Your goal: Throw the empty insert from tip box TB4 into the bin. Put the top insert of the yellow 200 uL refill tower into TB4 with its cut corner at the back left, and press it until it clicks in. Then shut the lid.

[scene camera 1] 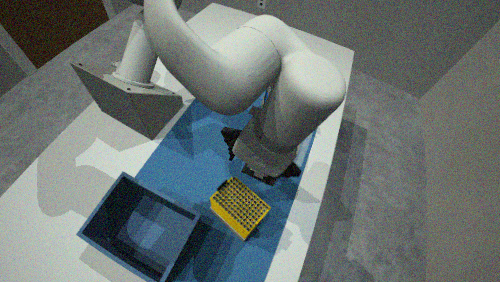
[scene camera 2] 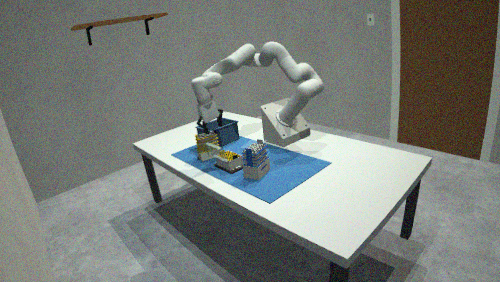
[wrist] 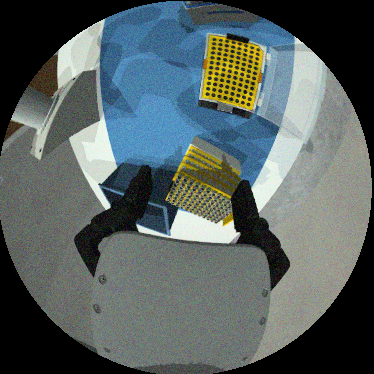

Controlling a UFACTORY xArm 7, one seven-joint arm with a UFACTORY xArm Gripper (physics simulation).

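My gripper (scene camera 1: 261, 162) (scene camera 2: 210, 123) (wrist: 194, 182) is open and empty, its fingers spread above and on either side of the yellow refill tower (scene camera 1: 241, 206) (scene camera 2: 206, 147) (wrist: 210, 167). The tower is a stack of yellow inserts with pale tips in its top holes. The open tip box (scene camera 2: 229, 161) (wrist: 201, 94) stands beside it, holding a yellow insert (wrist: 232, 75) whose holes look dark and empty. Its clear lid (wrist: 281, 85) stands open to the right in the wrist view. No TB4 label is readable. The arm hides the box in scene camera 1. The bin (scene camera 1: 162, 195) (scene camera 2: 229, 132) (wrist: 158, 218) is dark blue.
A second tower (scene camera 2: 256, 162) with blue inserts stands beyond the tip box, partly showing at the wrist view's top edge. The blue mat (scene camera 1: 167, 162) (scene camera 2: 295, 172) (wrist: 142, 117) lies under the towers and box. The arm's wedge base (scene camera 1: 132, 111) (scene camera 2: 282, 131) (wrist: 75, 115) stands beside the mat.
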